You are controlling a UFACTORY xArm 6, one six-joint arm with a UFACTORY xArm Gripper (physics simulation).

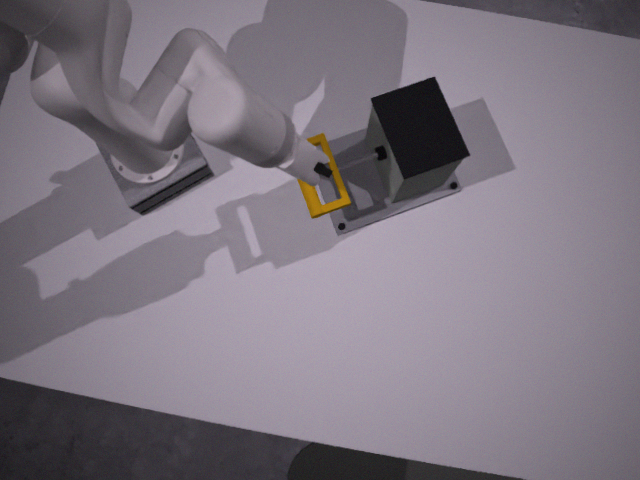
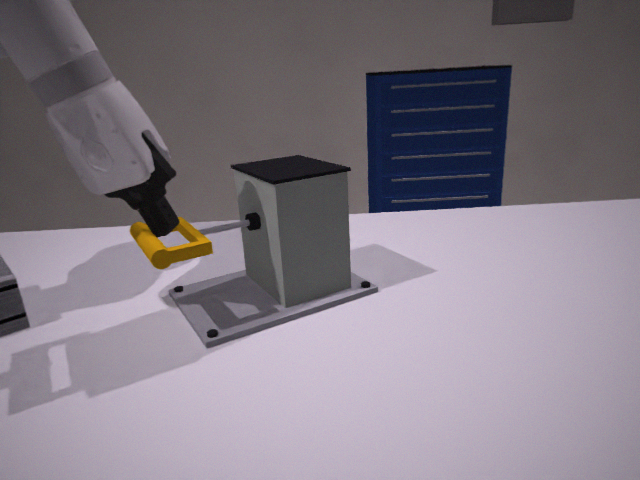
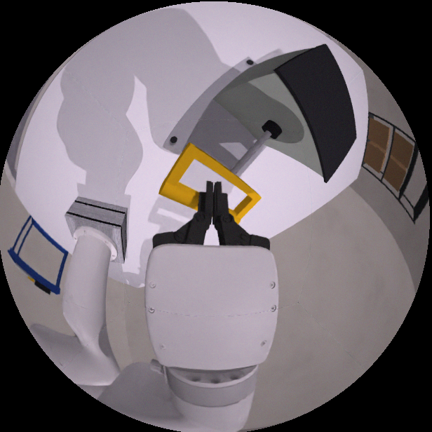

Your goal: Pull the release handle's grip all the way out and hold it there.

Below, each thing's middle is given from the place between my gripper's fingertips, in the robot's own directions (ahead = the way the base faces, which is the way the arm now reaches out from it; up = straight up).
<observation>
The grey base plate [image 2: 221,309] is 110 mm below my hand, 100 mm ahead of it and 70 mm to the left of it.
</observation>
